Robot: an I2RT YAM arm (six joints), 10 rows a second.
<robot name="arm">
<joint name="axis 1" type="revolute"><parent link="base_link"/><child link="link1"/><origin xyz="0 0 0.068"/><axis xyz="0 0 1"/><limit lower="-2.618" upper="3.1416"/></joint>
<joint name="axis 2" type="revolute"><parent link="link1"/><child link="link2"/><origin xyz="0.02 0.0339 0.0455"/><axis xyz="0 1 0"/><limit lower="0" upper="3.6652"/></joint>
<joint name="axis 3" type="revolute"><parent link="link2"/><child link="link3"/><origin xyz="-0.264 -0.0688 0"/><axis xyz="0 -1 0"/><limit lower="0" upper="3.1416"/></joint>
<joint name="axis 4" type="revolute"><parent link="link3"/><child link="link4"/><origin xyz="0.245 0.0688 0.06"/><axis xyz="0 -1 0"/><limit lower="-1.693" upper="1.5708"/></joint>
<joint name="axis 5" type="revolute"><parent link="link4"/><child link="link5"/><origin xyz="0.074 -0.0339 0.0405"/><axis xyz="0 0 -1"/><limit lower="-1.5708" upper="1.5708"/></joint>
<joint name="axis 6" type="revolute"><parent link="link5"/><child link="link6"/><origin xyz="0.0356 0 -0.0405"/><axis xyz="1 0 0"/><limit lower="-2.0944" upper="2.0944"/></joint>
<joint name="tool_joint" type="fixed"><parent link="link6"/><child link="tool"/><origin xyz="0 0 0" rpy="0 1.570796 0"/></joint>
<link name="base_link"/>
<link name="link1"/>
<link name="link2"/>
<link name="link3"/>
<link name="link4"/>
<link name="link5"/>
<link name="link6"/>
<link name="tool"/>
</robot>
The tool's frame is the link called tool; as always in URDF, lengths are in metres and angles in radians.
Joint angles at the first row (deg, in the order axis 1, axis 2, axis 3, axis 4, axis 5, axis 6):
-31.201, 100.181, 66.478, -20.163, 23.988, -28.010
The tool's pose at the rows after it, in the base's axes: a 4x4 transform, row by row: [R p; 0 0 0 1], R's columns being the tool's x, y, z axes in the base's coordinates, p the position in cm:
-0.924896 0.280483 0.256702 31.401; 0.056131 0.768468 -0.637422 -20.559; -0.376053 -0.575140 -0.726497 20.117; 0 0 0 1
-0.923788 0.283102 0.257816 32.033; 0.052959 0.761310 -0.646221 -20.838; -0.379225 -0.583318 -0.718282 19.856; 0 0 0 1
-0.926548 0.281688 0.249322 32.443; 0.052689 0.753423 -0.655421 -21.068; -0.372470 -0.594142 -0.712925 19.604; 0 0 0 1
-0.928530 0.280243 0.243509 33.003; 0.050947 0.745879 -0.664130 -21.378; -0.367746 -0.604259 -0.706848 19.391; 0 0 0 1
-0.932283 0.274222 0.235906 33.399; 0.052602 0.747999 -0.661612 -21.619; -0.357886 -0.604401 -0.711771 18.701; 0 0 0 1
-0.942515 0.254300 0.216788 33.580; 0.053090 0.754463 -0.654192 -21.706; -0.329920 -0.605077 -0.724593 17.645; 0 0 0 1
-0.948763 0.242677 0.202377 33.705; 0.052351 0.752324 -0.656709 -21.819; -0.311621 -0.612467 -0.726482 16.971; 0 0 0 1
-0.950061 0.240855 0.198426 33.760; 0.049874 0.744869 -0.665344 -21.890; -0.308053 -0.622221 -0.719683 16.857; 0 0 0 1
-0.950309 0.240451 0.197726 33.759; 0.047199 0.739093 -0.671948 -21.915; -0.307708 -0.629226 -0.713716 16.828; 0 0 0 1
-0.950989 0.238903 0.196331 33.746; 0.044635 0.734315 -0.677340 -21.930; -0.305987 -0.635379 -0.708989 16.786; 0 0 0 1
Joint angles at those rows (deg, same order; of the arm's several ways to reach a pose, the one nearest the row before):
-30.960, 101.754, 68.094, -19.310, 24.491, -28.031
-30.785, 103.263, 69.165, -18.348, 25.037, -28.141
-30.698, 104.444, 69.997, -17.955, 25.868, -28.381
-30.611, 105.909, 71.287, -17.605, 26.589, -28.666
-30.611, 107.525, 71.898, -17.191, 26.698, -28.731
-30.567, 109.143, 71.900, -17.126, 26.939, -29.102
-30.567, 110.236, 71.876, -16.666, 27.551, -29.561
-30.566, 110.476, 71.811, -16.054, 28.163, -29.954
-30.567, 110.475, 71.613, -15.486, 28.556, -30.261
-30.567, 110.476, 71.417, -15.026, 28.905, -30.567

